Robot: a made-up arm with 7 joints.
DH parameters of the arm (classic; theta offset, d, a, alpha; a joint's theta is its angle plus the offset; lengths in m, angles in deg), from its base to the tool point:
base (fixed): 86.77 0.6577 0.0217 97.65
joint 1: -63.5 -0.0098 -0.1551 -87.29
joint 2: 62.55 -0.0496 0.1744 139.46
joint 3: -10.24 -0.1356 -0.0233 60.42
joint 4: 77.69 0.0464 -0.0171 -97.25
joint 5: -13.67 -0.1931 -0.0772 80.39
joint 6: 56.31 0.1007 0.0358 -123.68
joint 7: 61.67 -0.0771 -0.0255 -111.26
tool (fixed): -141.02 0.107 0 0
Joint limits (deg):
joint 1: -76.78..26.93
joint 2: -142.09..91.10
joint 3: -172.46..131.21
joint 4: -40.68..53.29
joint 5: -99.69..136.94
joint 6: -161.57..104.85
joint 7: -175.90..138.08
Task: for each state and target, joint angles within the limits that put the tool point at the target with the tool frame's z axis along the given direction. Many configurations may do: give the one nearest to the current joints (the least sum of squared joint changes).
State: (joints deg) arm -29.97 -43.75 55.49 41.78 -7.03 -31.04 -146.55
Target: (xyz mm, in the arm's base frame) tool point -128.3 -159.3 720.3 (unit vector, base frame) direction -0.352 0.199 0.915
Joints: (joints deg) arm -76.78 -56.65 38.18 53.29 -3.91 -0.20 -166.82
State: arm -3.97 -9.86 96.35 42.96 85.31 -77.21 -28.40
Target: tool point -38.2 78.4 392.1 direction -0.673 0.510 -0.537
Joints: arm 0.01 -48.12 97.79 38.96 80.14 -120.59 -2.00
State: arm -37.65 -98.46 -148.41 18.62 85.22 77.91 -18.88
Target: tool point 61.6 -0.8 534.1 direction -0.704 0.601 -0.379
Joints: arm 20.68 -102.39 -120.28 50.82 121.83 81.64 -6.59
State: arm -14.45 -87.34 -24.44 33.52 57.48 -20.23 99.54
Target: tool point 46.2 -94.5 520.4 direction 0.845 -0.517 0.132
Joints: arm 0.68 -63.44 -26.03 28.79 91.12 -14.12 121.98
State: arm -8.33 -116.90 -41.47 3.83 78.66 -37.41 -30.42
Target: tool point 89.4 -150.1 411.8 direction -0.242 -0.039 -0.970
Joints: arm -7.68 -123.25 -41.53 6.90 95.66 -19.78 -25.93
